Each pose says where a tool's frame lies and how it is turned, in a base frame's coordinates. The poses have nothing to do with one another.
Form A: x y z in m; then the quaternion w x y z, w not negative.
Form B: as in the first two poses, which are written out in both.
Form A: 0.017 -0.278 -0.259 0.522 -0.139 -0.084 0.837
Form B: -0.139 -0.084 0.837 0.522 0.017 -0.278 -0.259
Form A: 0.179 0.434 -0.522 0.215 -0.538 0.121 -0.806
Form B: -0.538 0.121 -0.806 0.215 0.179 0.434 -0.522
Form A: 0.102 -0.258 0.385 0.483 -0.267 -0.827 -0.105
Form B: -0.267 -0.827 -0.105 0.483 0.102 -0.258 0.385
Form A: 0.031 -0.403 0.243 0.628 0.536 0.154 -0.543
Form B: 0.536 0.154 -0.543 0.628 0.031 -0.403 0.243
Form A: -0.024 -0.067 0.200 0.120 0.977 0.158 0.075
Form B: 0.977 0.158 0.075 0.120 -0.024 -0.067 0.200
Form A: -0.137 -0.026 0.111 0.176 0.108 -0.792 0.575
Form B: 0.108 -0.792 0.575 0.176 -0.137 -0.026 0.111
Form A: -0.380 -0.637 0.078 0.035 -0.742 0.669 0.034
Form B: -0.742 0.669 0.034 0.035 -0.380 -0.637 0.078
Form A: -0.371 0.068 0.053 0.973 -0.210 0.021 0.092
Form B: -0.210 0.021 0.092 0.973 -0.371 0.068 0.053
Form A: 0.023 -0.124 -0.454 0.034 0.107 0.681 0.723
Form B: 0.107 0.681 0.723 0.034 0.023 -0.124 -0.454
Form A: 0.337 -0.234 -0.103 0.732 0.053 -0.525 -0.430
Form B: 0.053 -0.525 -0.430 0.732 0.337 -0.234 -0.103
